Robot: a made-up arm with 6 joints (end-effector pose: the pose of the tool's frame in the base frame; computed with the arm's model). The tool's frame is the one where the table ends.
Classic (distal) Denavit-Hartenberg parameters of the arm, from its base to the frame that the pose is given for. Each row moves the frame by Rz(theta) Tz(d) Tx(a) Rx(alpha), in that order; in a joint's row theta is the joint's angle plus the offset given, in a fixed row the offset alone. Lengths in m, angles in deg.
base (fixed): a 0.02; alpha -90; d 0.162; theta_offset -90
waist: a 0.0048; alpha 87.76; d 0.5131; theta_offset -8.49
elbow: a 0.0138; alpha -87.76; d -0.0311; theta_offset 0
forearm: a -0.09; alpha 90; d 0.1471; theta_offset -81.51
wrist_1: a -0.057; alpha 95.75; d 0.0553; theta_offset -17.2
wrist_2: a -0.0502; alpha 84.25; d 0.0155; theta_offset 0
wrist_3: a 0.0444; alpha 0; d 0; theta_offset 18.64
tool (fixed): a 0; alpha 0; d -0.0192; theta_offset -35.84
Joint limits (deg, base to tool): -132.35..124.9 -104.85..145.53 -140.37..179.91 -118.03..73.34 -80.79..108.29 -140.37..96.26
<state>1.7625 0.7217 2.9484 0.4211 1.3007 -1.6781</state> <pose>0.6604 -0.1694 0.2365 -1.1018 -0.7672 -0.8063</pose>
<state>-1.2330 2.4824 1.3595 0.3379 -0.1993 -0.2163</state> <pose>0.3333 0.0167 0.2096 1.4195 1.1543 -1.2205</pose>
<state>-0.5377 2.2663 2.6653 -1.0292 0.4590 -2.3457</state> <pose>0.3593 0.2040 0.0910 0.9245 1.5654 -2.2991</pose>
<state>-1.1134 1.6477 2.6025 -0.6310 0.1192 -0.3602</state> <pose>0.5312 0.1614 0.0294 1.4153 -0.8179 -0.9290</pose>
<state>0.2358 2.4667 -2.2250 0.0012 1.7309 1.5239</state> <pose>0.5223 0.1635 0.2482 2.2719 -0.1489 -0.1782</pose>
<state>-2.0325 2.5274 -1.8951 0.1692 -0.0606 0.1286</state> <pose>0.5162 -0.2021 0.0252 -1.0347 -2.1329 -1.2679</pose>
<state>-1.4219 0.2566 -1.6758 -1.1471 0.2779 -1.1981</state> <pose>0.7585 -0.1216 0.1963 -1.2443 1.1856 1.6070</pose>
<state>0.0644 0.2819 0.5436 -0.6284 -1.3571 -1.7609</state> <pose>0.6714 0.1538 0.1069 -2.5866 -0.6279 -1.1298</pose>
